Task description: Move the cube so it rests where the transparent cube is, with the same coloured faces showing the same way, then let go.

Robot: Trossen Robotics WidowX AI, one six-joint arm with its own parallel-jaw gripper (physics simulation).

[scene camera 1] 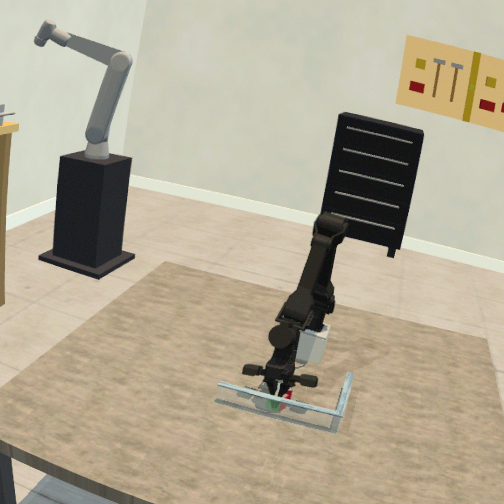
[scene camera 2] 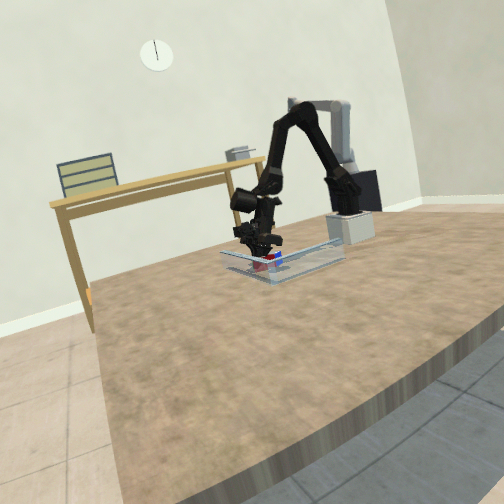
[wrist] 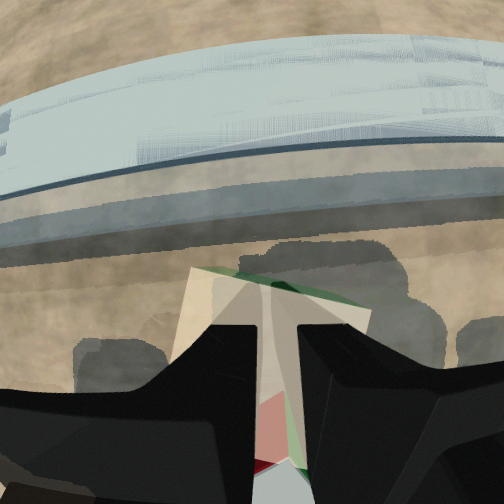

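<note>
The cube [scene camera 1: 279,401] is small, with green, red and blue faces. It sits low on the table inside a pale glassy L-shaped frame [scene camera 1: 300,410]. In scene camera 2 the cube [scene camera 2: 270,261] shows red and blue. My gripper [scene camera 1: 277,392] reaches straight down and its two black fingers are closed around the cube. In the wrist view the fingers [wrist: 278,400] sit close together over the cube [wrist: 272,330], whose cream, green and pink faces blend with a transparent overlay. I cannot tell the transparent cube apart from the real one.
The frame's long pale wall [wrist: 250,120] runs across just ahead of the fingers. A white base block [scene camera 1: 313,345] stands behind the arm. A second grey arm on a black pedestal [scene camera 1: 92,205] and a black cabinet [scene camera 1: 377,185] stand off the table.
</note>
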